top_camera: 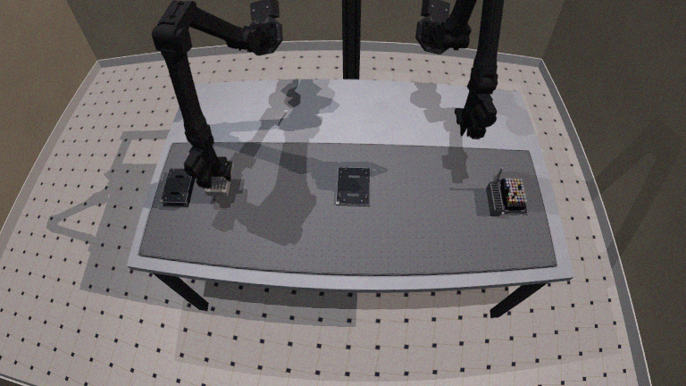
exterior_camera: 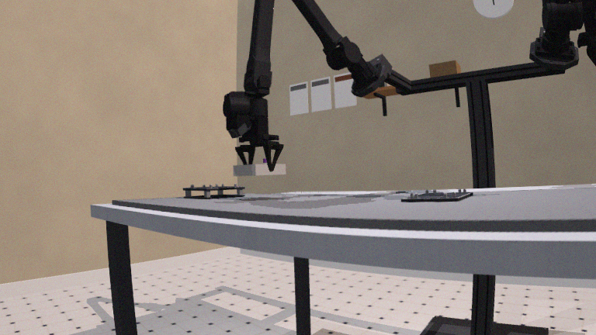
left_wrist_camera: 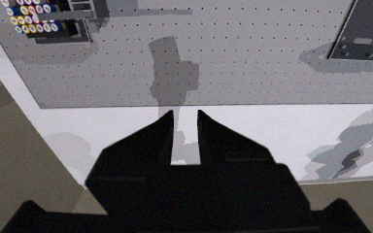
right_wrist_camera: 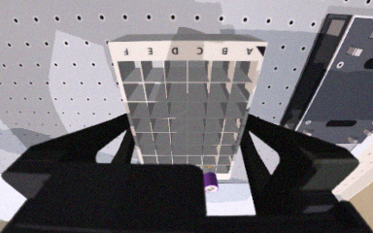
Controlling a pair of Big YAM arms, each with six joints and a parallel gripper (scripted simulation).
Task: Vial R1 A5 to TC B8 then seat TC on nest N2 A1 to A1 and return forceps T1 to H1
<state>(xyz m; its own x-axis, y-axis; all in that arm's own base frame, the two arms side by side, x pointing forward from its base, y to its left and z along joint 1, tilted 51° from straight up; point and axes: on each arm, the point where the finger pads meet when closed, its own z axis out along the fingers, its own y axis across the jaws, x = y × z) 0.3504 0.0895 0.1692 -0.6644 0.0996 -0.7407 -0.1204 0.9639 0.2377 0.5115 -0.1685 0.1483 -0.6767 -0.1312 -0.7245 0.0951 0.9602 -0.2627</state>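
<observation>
The raised nest n2 lies 1 cm behind my right hand, 21 cm to the right of it and 6 cm below it. Also, from my right hand: holder h1: 7 cm ahead, 103 cm to the left, 7 cm below; then tube carrier TC: right at my right hand.
</observation>
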